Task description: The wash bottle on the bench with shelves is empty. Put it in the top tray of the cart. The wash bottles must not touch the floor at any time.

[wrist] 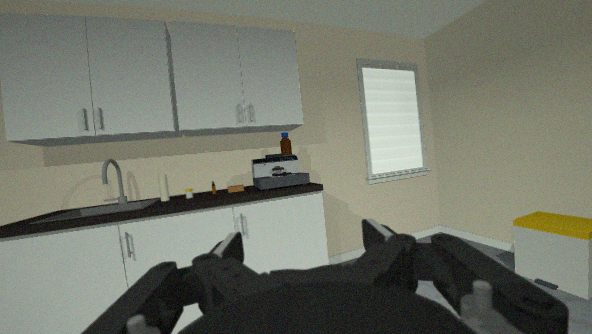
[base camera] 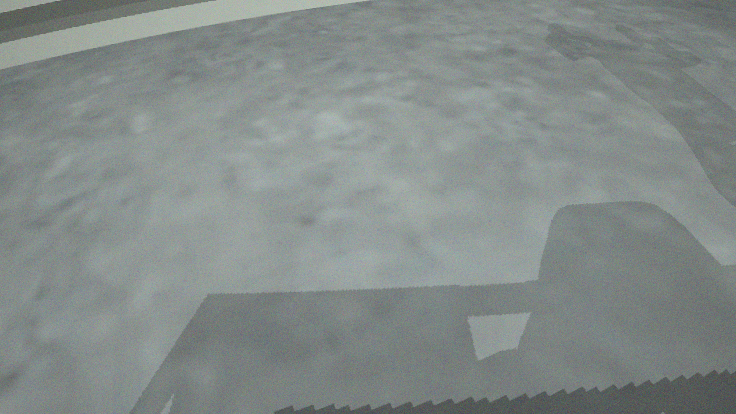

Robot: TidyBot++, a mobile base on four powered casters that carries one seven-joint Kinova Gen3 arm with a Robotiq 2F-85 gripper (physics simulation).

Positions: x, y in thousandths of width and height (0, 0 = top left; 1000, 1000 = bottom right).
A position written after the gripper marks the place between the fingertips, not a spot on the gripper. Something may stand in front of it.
In view: the gripper (wrist: 511, 717), a white counter with dark top (wrist: 117, 792) and a window (wrist: 660, 295).
